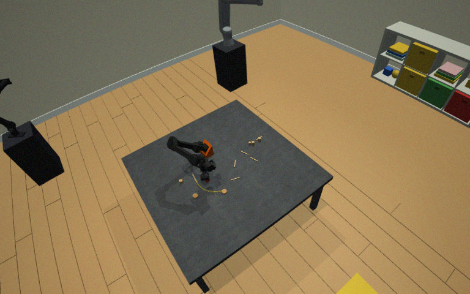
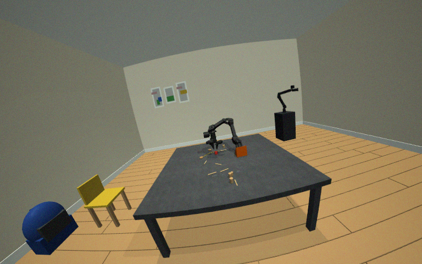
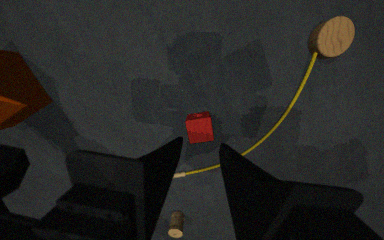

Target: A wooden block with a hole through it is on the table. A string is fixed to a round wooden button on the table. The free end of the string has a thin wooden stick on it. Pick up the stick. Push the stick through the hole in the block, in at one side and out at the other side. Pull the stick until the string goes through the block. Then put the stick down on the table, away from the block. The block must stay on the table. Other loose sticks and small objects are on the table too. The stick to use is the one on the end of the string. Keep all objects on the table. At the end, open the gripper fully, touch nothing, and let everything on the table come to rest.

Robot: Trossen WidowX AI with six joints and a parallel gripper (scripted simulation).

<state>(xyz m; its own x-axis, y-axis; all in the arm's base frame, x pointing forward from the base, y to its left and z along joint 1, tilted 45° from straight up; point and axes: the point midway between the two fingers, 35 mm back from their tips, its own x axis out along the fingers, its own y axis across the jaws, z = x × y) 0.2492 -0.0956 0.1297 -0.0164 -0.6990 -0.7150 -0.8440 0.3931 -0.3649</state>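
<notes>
The red block is 5 cm below my gripper tip. Also, from my gripper tip: round wooden button (17 cm ahead, 4 cm to the left, 5 cm below); thin wooden stick (8 cm behind, 7 cm to the right, 6 cm below).
</notes>
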